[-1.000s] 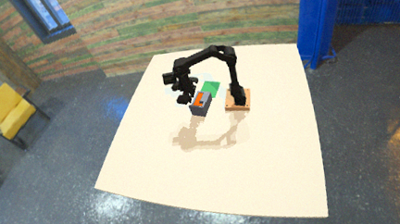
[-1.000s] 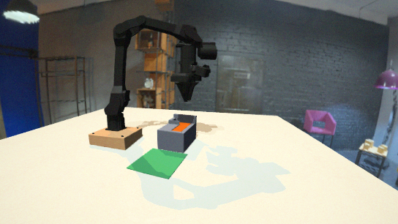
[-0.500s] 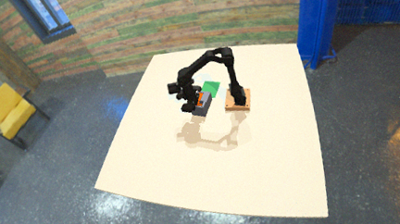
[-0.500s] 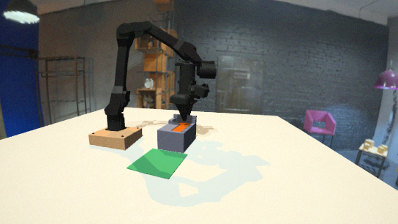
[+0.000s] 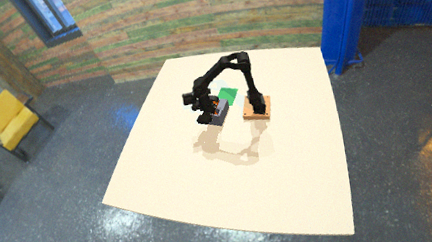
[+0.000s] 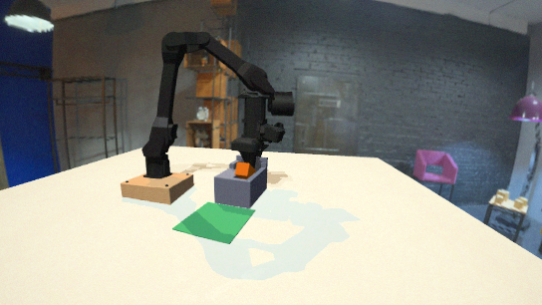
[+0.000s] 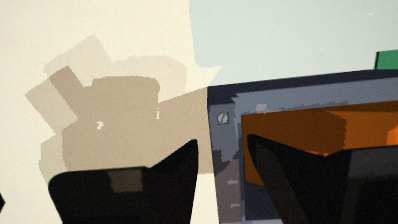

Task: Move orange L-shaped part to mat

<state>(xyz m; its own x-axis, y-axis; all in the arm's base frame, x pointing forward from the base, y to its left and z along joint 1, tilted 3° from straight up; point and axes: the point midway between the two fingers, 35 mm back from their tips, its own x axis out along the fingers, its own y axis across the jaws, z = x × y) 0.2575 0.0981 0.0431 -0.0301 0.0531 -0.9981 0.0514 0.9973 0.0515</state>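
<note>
The orange L-shaped part is 6 cm to the right of my gripper tip and 1 cm behind it. The rest, counted from my gripper tip: green mat: 22 cm to the right, 6 cm below, 2 cm behind.
</note>
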